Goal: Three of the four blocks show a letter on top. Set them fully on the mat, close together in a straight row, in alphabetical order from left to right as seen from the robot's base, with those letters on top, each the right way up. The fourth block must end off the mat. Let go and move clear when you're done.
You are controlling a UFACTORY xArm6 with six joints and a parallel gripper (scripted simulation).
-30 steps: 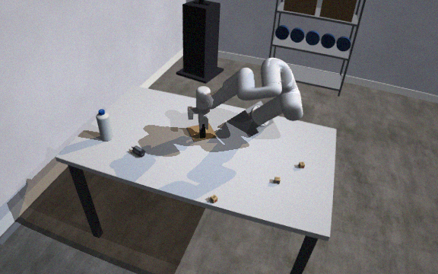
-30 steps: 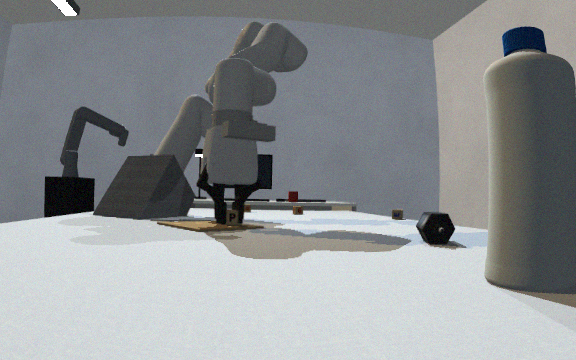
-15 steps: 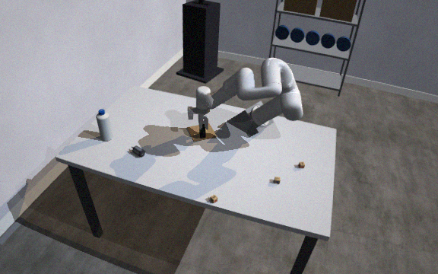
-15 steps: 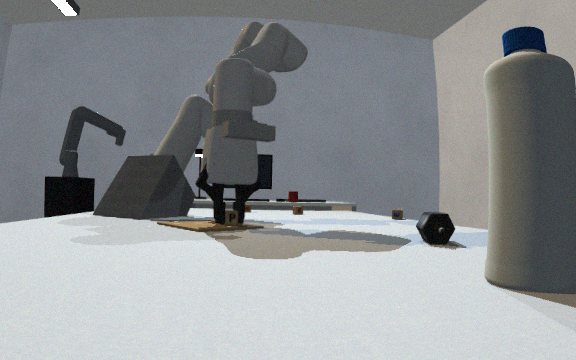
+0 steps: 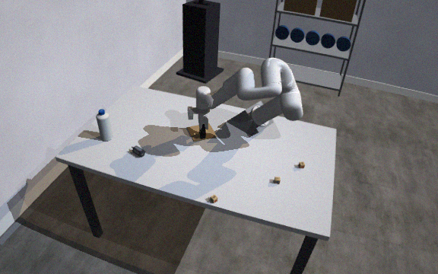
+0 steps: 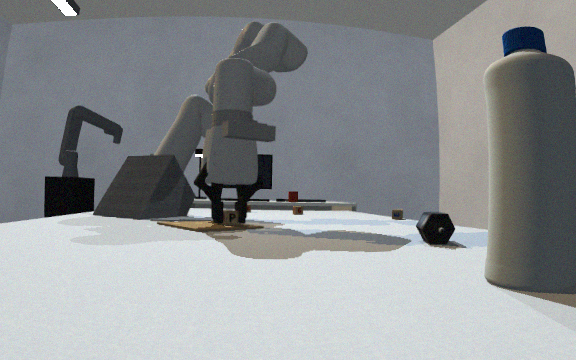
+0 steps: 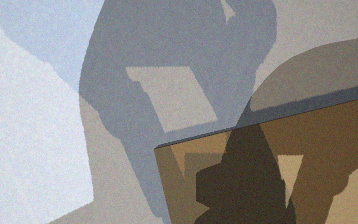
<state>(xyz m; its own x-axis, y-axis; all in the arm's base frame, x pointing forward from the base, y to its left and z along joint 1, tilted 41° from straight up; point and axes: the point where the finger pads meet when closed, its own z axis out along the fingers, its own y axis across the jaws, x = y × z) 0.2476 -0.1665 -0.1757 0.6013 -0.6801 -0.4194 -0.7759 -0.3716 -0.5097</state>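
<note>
The tan mat is 30 mm behind my hand, 20 mm to the right of it and 20 mm below it. The rest, counted from my hand: white bottle (450 mm to the right, 310 mm ahead, 60 mm above); black hexagonal object (320 mm ahead, 210 mm to the right, 10 mm below).
</note>
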